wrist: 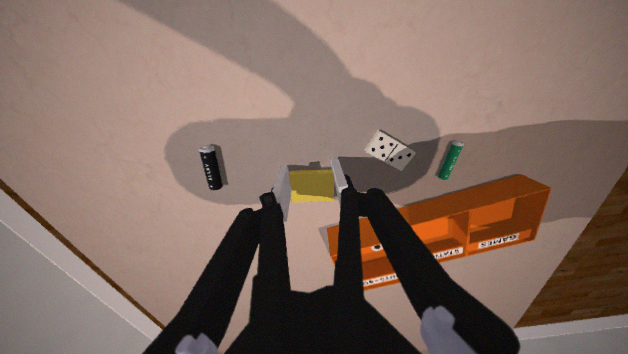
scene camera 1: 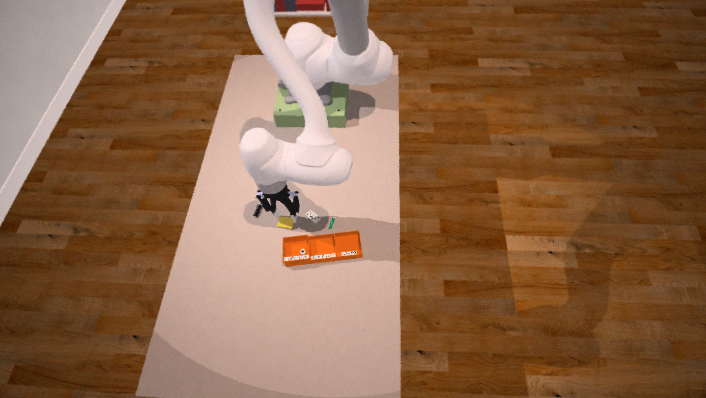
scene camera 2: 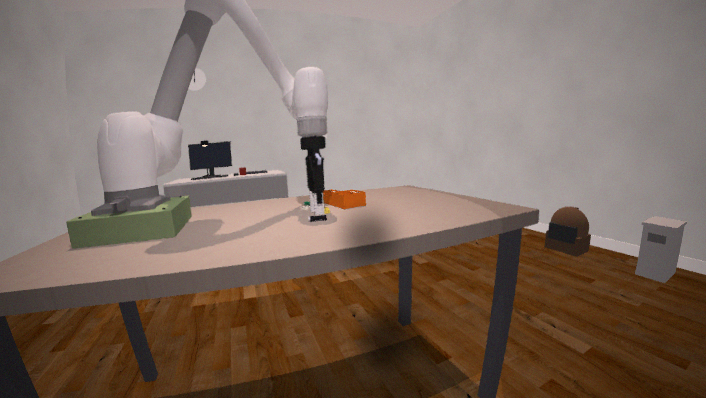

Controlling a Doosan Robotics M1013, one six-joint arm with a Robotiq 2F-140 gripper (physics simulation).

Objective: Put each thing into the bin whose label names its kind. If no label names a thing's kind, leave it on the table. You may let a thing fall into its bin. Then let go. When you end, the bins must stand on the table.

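Frame: origin at the arm's base, x ahead, y left, z up, level; millimetres.
Seen in the pictures: gripper, fingertip midpoint: (wrist: 310,171) (scene camera 1: 287,219) (scene camera 2: 317,212); arm's base, origin of the base link: (scene camera 2: 134,206).
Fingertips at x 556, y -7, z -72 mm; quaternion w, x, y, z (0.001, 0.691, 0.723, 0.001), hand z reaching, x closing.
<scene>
Pixels of each thing's middle, then the offset from my fingertips to it. Level surfaces: height alone.
- yellow block, body centre: (wrist: 312,186) (scene camera 1: 285,222) dx +17, dy -1, dz +5 mm
- white domino, body centre: (wrist: 390,151) (scene camera 1: 313,216) dx -15, dy +90, dz +4 mm
- green battery, body centre: (wrist: 450,160) (scene camera 1: 332,222) dx +5, dy +159, dz +5 mm
- black battery, body centre: (wrist: 211,168) (scene camera 2: 317,218) (scene camera 1: 257,210) dx -22, dy -108, dz +7 mm
- small round nut, body centre: (wrist: 376,244) (scene camera 1: 302,251) dx +121, dy +78, dz +11 mm
- table, its level: dz +0 mm
My gripper (scene camera 1: 286,218) (wrist: 310,171) is shut on a yellow block (scene camera 1: 285,223) (wrist: 312,187), low at the table. A white domino (scene camera 1: 312,216) (wrist: 390,150) lies to the right. A green battery (scene camera 1: 332,223) (wrist: 451,160) lies farther right, a black battery (scene camera 1: 257,211) (scene camera 2: 318,218) (wrist: 210,168) to the left. Three joined orange bins (scene camera 1: 350,258) (scene camera 2: 350,199) (wrist: 480,195) stand on the table. In the wrist view the right label reads GAMES, the middle one starts STATI, and the left one is partly hidden by a finger. A small round nut (scene camera 1: 302,251) (wrist: 376,247) is in the left bin.
The arm's green base block (scene camera 1: 310,120) (scene camera 2: 125,227) stands on the table (scene camera 1: 270,320) (scene camera 2: 425,220). The bins are close beyond the block, below it in scene camera 1. A desk with a monitor (scene camera 2: 210,155) stands behind in scene camera 2.
</scene>
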